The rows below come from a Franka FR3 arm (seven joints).
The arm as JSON. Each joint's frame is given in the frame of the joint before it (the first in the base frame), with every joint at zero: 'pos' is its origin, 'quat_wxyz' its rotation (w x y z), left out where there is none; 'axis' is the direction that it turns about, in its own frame. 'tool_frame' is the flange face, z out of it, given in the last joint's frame.
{
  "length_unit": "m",
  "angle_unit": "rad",
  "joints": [
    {
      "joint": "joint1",
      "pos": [
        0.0,
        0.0,
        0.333
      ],
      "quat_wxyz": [
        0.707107,
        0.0,
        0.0,
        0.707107
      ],
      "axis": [
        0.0,
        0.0,
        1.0
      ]
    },
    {
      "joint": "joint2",
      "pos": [
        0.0,
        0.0,
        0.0
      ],
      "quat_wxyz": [
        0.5,
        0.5,
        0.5,
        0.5
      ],
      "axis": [
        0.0,
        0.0,
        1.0
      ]
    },
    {
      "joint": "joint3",
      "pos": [
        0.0,
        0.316,
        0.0
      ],
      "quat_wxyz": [
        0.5,
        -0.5,
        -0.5,
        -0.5
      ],
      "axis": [
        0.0,
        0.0,
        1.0
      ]
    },
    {
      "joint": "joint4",
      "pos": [
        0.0,
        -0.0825,
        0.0
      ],
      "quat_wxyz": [
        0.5,
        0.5,
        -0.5,
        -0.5
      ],
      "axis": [
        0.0,
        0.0,
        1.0
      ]
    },
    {
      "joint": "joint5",
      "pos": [
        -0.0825,
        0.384,
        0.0
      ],
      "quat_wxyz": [
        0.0,
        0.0,
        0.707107,
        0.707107
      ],
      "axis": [
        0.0,
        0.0,
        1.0
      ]
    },
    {
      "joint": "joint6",
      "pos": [
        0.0,
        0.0,
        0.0
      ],
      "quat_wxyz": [
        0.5,
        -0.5,
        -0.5,
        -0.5
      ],
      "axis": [
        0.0,
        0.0,
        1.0
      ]
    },
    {
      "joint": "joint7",
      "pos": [
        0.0,
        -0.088,
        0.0
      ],
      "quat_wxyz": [
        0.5,
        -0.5,
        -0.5,
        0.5
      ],
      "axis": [
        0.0,
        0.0,
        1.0
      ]
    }
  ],
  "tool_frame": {
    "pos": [
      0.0,
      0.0,
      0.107
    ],
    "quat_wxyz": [
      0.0,
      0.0,
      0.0,
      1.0
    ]
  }
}
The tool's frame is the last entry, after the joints.
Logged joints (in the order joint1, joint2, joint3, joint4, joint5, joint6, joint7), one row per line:
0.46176, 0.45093, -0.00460, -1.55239, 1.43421, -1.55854, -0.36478
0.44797, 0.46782, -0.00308, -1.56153, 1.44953, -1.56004, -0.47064
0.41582, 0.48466, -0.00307, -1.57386, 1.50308, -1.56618, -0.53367
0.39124, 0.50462, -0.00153, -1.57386, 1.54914, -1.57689, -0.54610
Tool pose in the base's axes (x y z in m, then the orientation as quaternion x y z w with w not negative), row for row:
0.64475, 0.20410, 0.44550, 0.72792, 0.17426, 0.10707, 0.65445
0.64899, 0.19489, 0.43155, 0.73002, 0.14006, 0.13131, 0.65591
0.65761, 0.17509, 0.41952, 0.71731, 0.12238, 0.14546, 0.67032
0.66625, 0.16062, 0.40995, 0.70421, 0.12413, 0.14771, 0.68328
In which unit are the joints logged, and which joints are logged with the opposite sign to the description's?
The joints are logged in radians. Opposite sign: joint3, joint5, joint6, joint7.
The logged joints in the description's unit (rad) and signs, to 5 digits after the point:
0.46176, 0.45093, 0.00460, -1.55239, -1.43421, 1.55854, 0.36478
0.44797, 0.46782, 0.00308, -1.56153, -1.44953, 1.56004, 0.47064
0.41582, 0.48466, 0.00307, -1.57386, -1.50308, 1.56618, 0.53367
0.39124, 0.50462, 0.00153, -1.57386, -1.54914, 1.57689, 0.54610

